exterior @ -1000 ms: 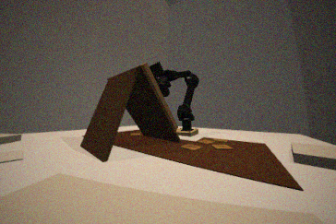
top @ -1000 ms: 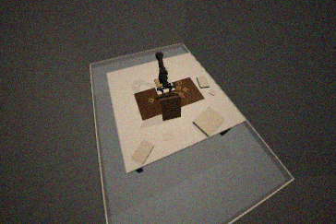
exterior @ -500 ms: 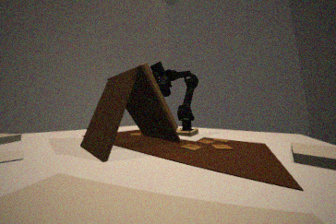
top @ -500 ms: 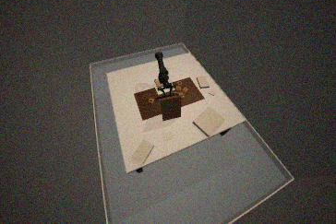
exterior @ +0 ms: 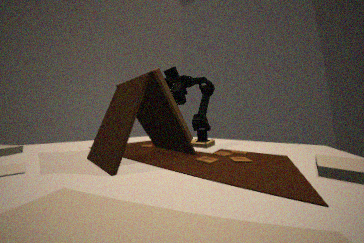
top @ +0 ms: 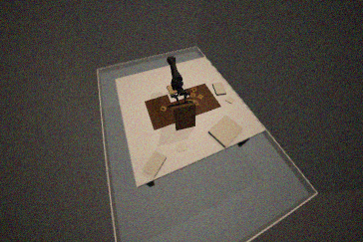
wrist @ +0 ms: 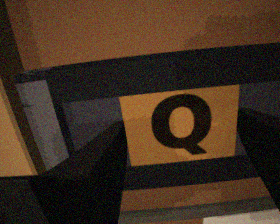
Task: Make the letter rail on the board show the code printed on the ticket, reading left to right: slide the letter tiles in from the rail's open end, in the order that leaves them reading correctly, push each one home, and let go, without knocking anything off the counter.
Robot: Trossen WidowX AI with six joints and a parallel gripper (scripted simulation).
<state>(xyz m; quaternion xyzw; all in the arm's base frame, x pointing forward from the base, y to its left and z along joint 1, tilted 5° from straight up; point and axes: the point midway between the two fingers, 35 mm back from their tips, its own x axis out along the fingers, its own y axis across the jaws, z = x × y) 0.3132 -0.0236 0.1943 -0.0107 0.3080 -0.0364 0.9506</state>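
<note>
The white ticket lies 7 cm behind my gripper tip, 5 cm to the right of it and 8 cm below it. Also, from my gripper tip: pale slip 34 cm ahead, 12 cm to the right, 17 cm below; brown mat 15 cm behind, 5 cm to the left, 17 cm below.
</note>
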